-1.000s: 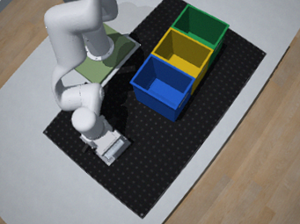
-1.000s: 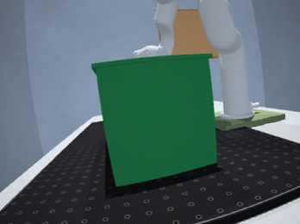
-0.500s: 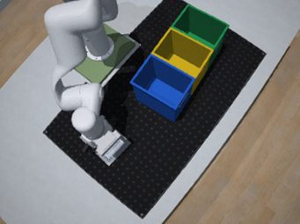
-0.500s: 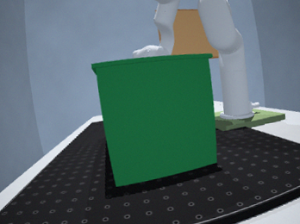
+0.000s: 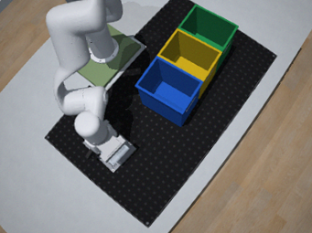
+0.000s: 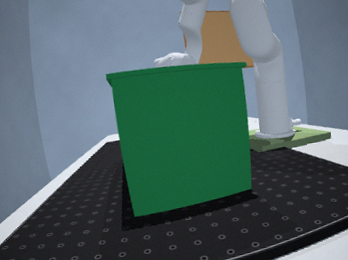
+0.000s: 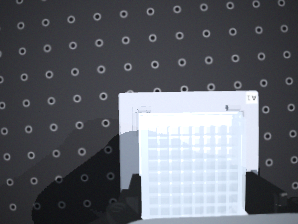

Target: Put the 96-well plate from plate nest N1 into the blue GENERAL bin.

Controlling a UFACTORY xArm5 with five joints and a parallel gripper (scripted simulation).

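Now: hand 10 mm above the 96-well plate. The rest, counted from my hand: blue bin: 270 mm to the left, 70 mm ahead, 60 mm above; then yellow bin: 400 mm to the left, 60 mm ahead, 60 mm above; then plate nest N1: 20 mm below.
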